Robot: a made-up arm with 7 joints. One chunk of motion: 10 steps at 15 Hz.
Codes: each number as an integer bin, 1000 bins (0 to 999) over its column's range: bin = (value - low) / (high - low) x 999, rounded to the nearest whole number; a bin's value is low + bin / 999 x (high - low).
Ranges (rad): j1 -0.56..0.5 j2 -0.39..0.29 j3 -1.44..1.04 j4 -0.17..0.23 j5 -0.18..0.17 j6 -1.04..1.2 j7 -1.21..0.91
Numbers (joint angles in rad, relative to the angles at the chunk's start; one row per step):
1: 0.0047 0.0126 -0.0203 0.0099 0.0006 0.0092 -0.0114
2: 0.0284 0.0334 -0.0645 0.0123 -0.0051 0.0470 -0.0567
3: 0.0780 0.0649 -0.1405 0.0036 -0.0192 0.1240 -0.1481
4: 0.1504 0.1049 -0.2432 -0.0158 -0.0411 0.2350 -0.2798
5: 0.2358 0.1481 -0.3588 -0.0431 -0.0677 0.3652 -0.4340
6: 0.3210 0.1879 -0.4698 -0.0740 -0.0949 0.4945 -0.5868
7: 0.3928 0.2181 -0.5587 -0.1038 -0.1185 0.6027 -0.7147
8: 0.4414 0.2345 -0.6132 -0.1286 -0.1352 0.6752 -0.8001
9: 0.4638 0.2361 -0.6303 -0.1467 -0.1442 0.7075 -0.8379
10: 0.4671 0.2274 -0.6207 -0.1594 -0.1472 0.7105 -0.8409
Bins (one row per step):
1: 532 591 572 449 515 468 565
2: 555 622 554 455 499 485 543
3: 601 668 523 434 459 519 500
4: 670 727 482 385 396 569 438
5: 750 791 436 317 321 627 366
6: 830 849 391 240 243 684 294
7: 898 893 355 165 176 733 233
8: 944 917 333 103 128 765 193
9: 965 920 326 58 102 779 175
10: 968 907 330 26 94 781 174

